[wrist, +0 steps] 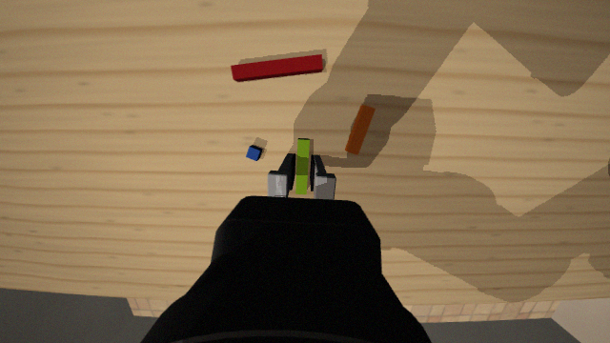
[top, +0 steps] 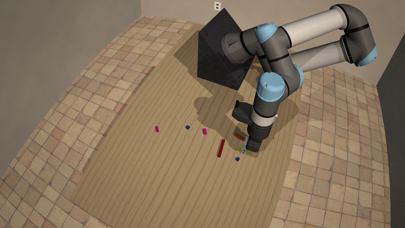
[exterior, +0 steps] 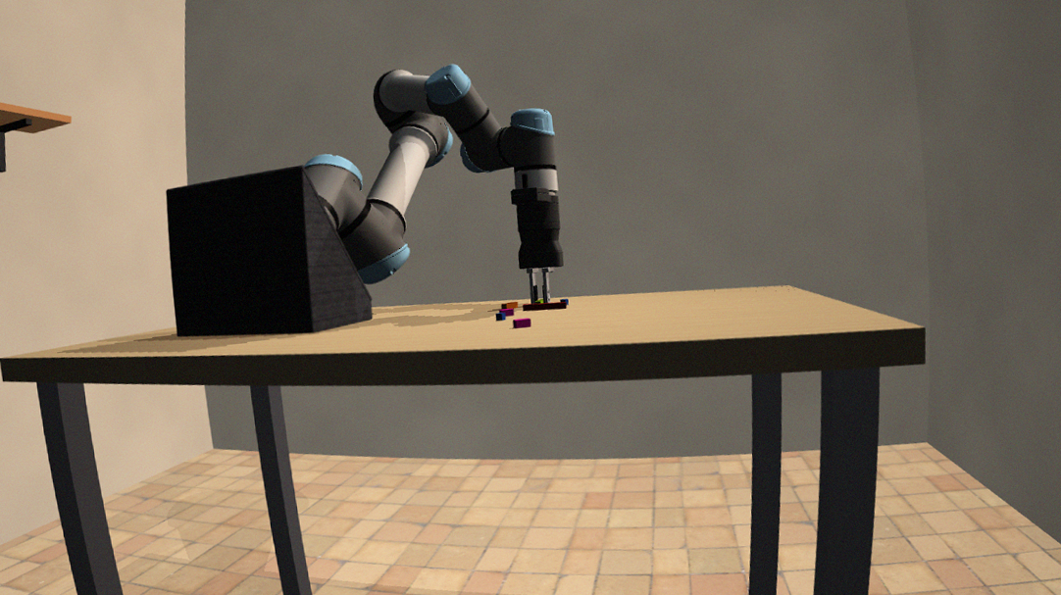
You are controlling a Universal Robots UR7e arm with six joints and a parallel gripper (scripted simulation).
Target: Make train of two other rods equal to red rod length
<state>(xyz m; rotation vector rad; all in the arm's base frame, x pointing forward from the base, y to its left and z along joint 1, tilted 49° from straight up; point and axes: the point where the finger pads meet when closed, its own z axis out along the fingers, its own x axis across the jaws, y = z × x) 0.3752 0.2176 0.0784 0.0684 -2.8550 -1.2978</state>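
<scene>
Right now my hand is 10 mm above the lime rod. From my hand the other things lie so: red rod 80 mm to the right, 30 mm ahead, 10 mm below; then orange rod 50 mm behind, 40 mm to the right, 10 mm below.
</scene>
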